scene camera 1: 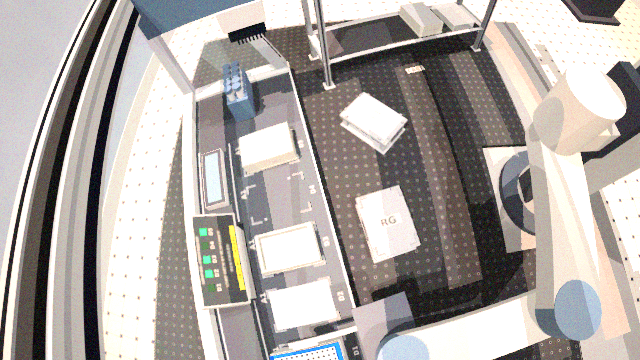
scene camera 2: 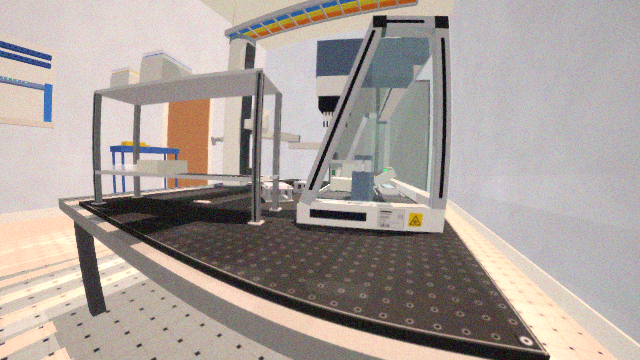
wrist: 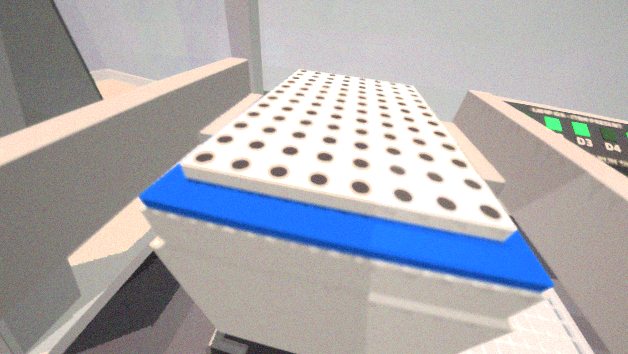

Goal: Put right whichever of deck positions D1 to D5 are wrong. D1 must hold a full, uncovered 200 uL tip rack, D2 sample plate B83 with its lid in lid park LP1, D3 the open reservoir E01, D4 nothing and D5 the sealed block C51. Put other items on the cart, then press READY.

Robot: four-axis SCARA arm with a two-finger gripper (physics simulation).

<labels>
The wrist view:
my gripper: 350, 95
slanted glass enclosure: 63, 63
</labels>
